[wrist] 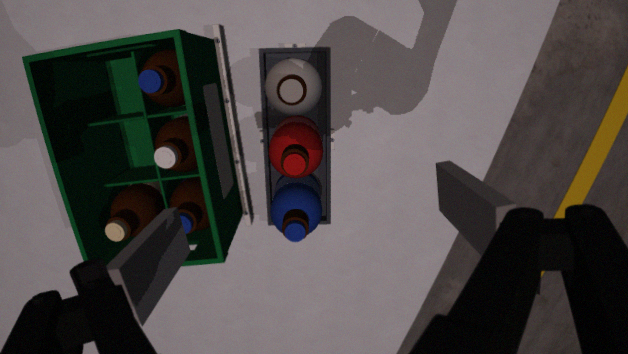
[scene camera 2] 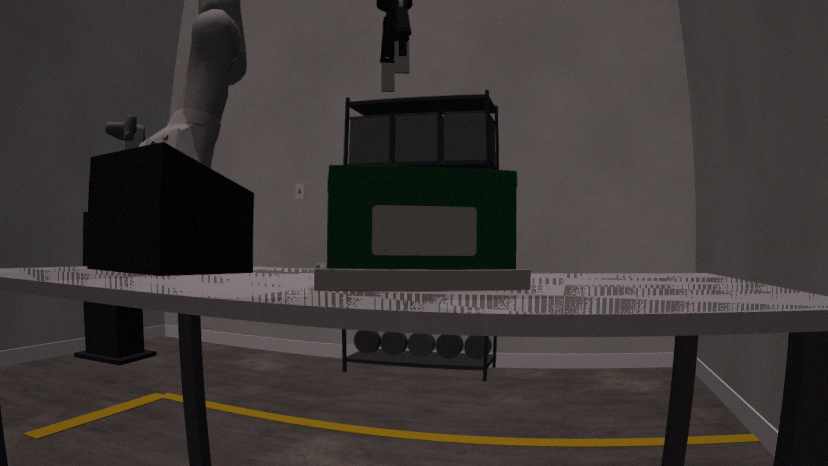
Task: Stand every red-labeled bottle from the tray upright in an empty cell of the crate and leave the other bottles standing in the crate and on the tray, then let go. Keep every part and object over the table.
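In the wrist view the red-labeled bottle (wrist: pixel 295 140) stands in the middle of the dark tray (wrist: pixel 327 110), between a white bottle (wrist: pixel 312 90) and a blue bottle (wrist: pixel 296 202). The green crate (scene camera 2: pixel 422 188) (wrist: pixel 200 65) is left of the tray. It holds brown bottles: three in its right column, one at the lower left. The upper-left and middle-left cells look empty. The left finger hides part of the crate's lower end. My gripper (scene camera 2: pixel 395 69) (wrist: pixel 308 209) is open and empty, high above the bottles. The tray's bottles do not show in scene camera 2.
A pale rail (wrist: pixel 232 125) lies between crate and tray; a low pale bar (scene camera 2: pixel 422 280) shows before the crate in scene camera 2. A large black block (scene camera 2: pixel 168 214) stands at the left. The table edge and floor show right in the wrist view.
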